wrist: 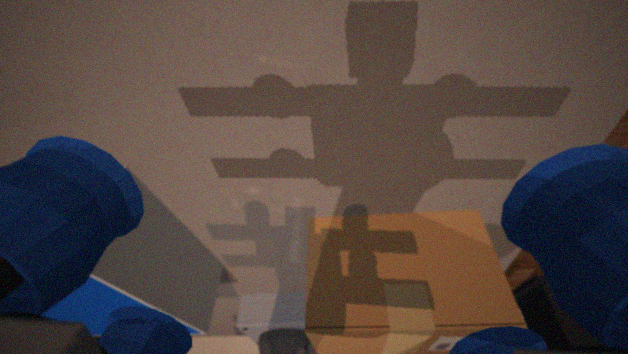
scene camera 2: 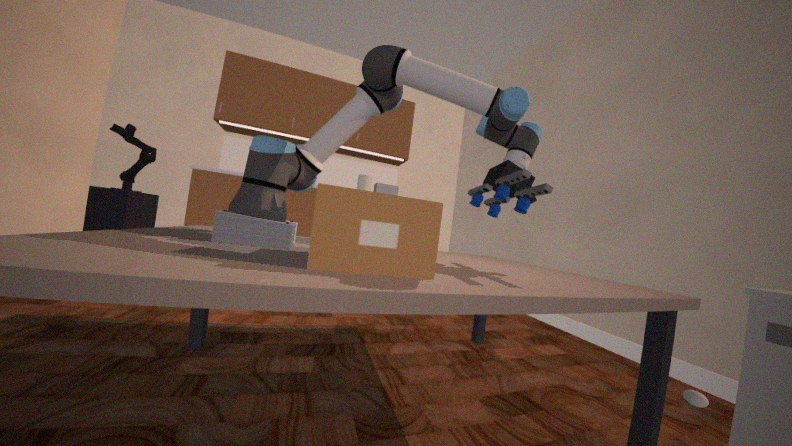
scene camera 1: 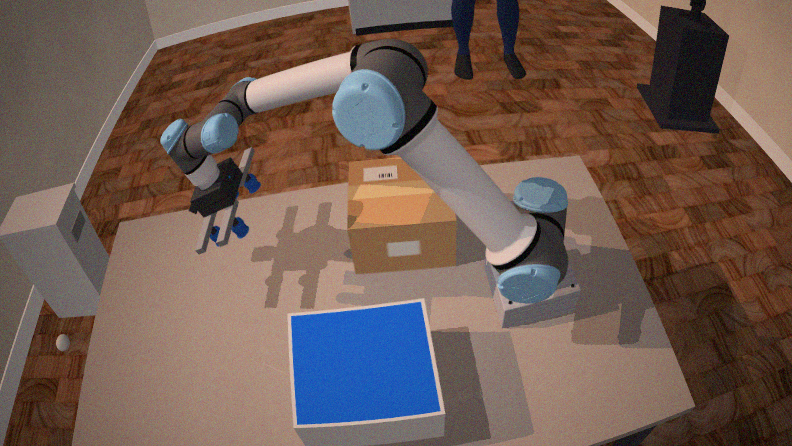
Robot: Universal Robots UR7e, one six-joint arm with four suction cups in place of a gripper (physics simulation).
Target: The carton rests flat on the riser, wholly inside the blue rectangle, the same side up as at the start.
Scene:
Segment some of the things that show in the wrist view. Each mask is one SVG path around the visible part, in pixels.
My suction head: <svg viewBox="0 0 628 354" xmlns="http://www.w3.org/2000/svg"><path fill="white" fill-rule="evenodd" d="M547 345L541 335L530 329L514 326L492 327L471 333L456 342L449 354L512 354L514 349L547 350ZM97 341L108 354L187 354L192 348L192 336L184 325L163 312L141 306L120 307L111 312L107 320L107 328ZM570 148L541 161L516 182L503 203L501 225L508 240L522 250L529 252L540 265L558 306L602 346L628 351L628 332L611 329L618 312L623 308L627 308L626 305L628 304L628 149L605 144ZM111 154L85 140L56 136L39 140L27 152L24 158L0 167L0 256L6 259L28 282L35 297L34 299L18 299L6 296L0 301L0 314L23 312L42 315L86 283L105 249L117 237L125 236L138 227L144 214L142 193L130 172Z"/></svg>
A brown cardboard carton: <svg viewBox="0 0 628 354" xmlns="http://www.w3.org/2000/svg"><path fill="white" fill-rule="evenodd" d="M478 209L308 218L305 333L317 354L449 354L456 342L471 333L492 327L514 326L526 328Z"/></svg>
A riser with blue rectangle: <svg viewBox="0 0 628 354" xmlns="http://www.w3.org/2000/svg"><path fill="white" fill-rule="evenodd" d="M124 166L130 172L142 193L144 214L138 227L125 236L117 237L105 249L86 283L40 316L57 321L84 322L92 336L101 336L107 328L107 320L111 312L120 307L141 306L156 309L172 316L186 327L190 335L208 334L223 263L127 166Z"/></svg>

